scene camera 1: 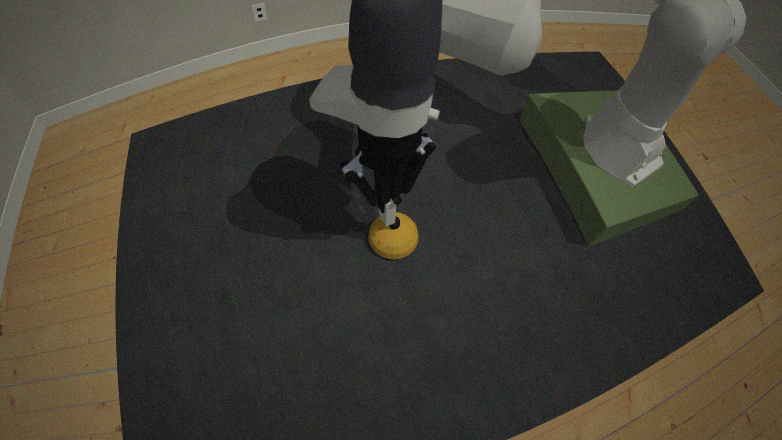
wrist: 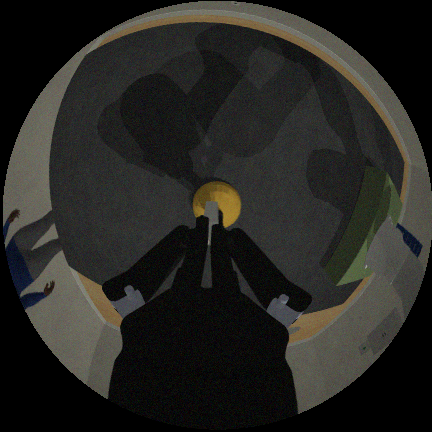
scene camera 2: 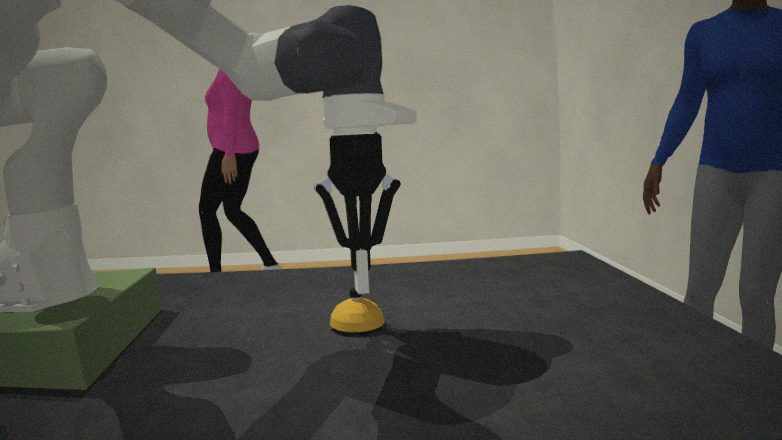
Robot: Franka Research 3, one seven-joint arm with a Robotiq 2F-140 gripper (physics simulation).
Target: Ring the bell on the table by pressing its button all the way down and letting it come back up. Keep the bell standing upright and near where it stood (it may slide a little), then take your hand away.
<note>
In view: my gripper (scene camera 2: 362, 291) and a yellow dome bell (scene camera 2: 360, 316).
The yellow dome bell also shows in scene camera 1 (scene camera 1: 389, 243) and in the wrist view (wrist: 228, 201). My gripper is seen too in scene camera 1 (scene camera 1: 386, 217) and in the wrist view (wrist: 210, 210).
</note>
